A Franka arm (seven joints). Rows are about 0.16 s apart.
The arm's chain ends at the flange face. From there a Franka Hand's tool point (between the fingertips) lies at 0.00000 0.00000 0.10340 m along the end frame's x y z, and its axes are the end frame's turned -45 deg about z.
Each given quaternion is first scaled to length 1.
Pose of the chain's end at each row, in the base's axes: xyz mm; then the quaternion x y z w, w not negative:
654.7 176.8 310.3 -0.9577 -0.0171 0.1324 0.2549
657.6 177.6 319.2 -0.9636 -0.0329 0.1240 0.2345
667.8 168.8 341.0 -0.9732 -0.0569 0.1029 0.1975
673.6 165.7 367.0 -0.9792 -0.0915 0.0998 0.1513
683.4 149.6 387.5 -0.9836 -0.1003 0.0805 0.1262
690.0 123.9 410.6 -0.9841 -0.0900 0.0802 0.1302
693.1 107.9 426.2 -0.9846 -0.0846 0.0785 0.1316
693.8 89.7 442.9 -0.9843 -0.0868 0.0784 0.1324
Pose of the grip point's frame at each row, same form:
627.6 226.8 224.0 -0.8783 -0.3823 0.0248 0.2862
631.3 223.5 230.4 -0.8777 -0.3992 0.0248 0.2641
644.8 207.3 247.9 -0.8774 -0.4250 0.0195 0.2218
650.5 194.4 270.4 -0.8696 -0.4592 0.0343 0.1780
664.4 173.6 288.7 -0.8704 -0.4691 0.0261 0.1474
671.3 148.9 312.0 -0.8748 -0.4598 0.0243 0.1510
674.8 133.3 327.7 -0.8772 -0.4549 0.0222 0.1516
675.5 115.2 344.4 -0.8761 -0.4569 0.0218 0.1523

